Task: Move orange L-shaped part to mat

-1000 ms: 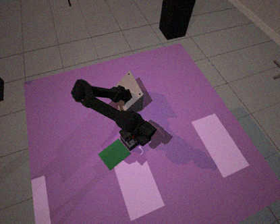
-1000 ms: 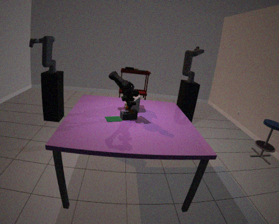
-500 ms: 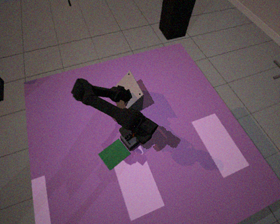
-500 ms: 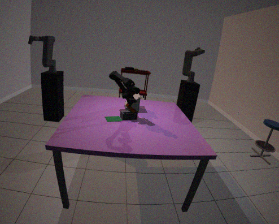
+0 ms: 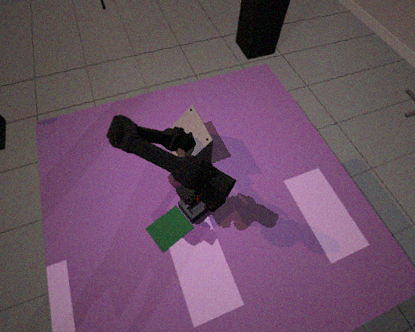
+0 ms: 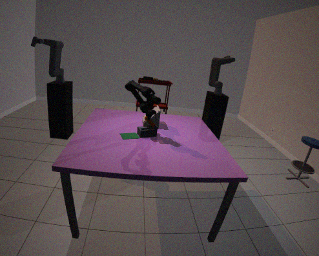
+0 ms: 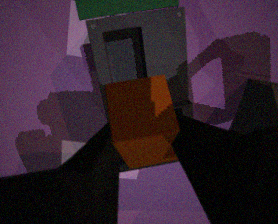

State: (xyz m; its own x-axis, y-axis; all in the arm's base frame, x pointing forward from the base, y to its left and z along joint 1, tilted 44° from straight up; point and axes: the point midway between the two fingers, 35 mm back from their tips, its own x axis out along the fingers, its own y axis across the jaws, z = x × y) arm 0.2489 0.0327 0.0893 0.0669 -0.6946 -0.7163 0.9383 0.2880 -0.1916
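My gripper tip is now 3 cm short of the green mat, 14 cm to the left of it and 16 cm above it. Round my gripper tip: orange L-shaped part 2 cm behind, 2 cm to the left, 3 cm below.
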